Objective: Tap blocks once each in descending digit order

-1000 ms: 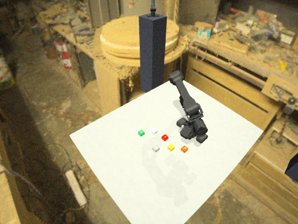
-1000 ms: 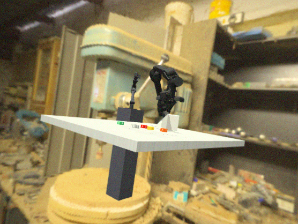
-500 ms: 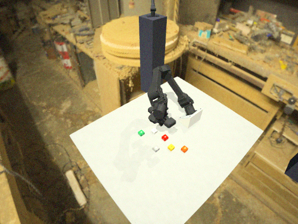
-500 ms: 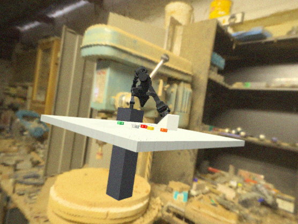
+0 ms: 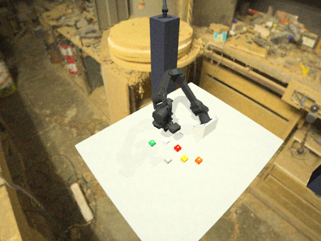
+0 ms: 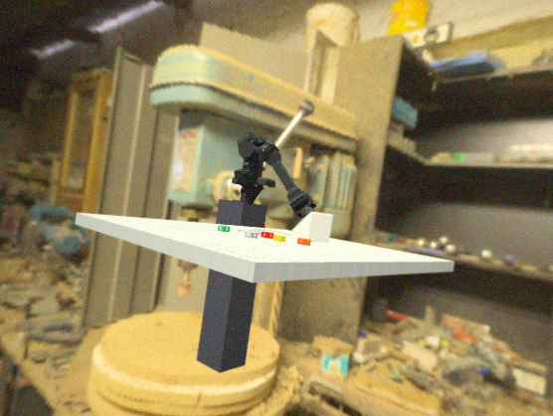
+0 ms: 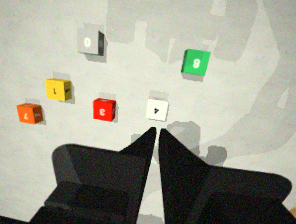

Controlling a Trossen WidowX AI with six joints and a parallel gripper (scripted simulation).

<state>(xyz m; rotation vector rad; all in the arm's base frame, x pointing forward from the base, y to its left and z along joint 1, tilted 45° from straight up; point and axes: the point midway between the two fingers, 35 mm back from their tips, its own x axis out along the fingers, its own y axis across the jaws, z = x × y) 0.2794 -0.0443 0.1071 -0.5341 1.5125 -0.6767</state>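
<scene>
The white block is 10 mm behind my gripper tip and 100 mm below it. Also, from my gripper tip: green block: 70 mm ahead, 50 mm to the right, 100 mm below; then red block: 20 mm behind, 90 mm to the left, 100 mm below; then grey block: 80 mm ahead, 110 mm to the left, 100 mm below.
</scene>
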